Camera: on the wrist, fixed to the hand. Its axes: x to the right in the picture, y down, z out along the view.
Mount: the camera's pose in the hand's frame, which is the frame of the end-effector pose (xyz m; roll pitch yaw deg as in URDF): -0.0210 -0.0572 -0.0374 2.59 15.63 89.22
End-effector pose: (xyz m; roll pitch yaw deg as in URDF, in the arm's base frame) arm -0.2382 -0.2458 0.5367 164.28 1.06 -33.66
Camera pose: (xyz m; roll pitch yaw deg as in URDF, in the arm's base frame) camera -0.2192 -0.1801 0.5576 -178.90 -31.33 -122.14
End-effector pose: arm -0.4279 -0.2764 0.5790 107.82 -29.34 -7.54
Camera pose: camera -0.4182 -0.2241 0.5312 -91.18 -61.34 177.03
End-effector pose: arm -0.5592 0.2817 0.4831 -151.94 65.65 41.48
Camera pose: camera -0.5466 0.3368 0.5269 116.67 5.78 -59.57
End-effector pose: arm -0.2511 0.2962 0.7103 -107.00 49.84 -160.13
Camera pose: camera -0.2920 0.3017 0.7687 117.47 33.58 60.20
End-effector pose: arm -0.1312 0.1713 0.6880 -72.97 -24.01 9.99
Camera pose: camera -0.1585 0.1132 0.7194 -84.15 65.20 13.33
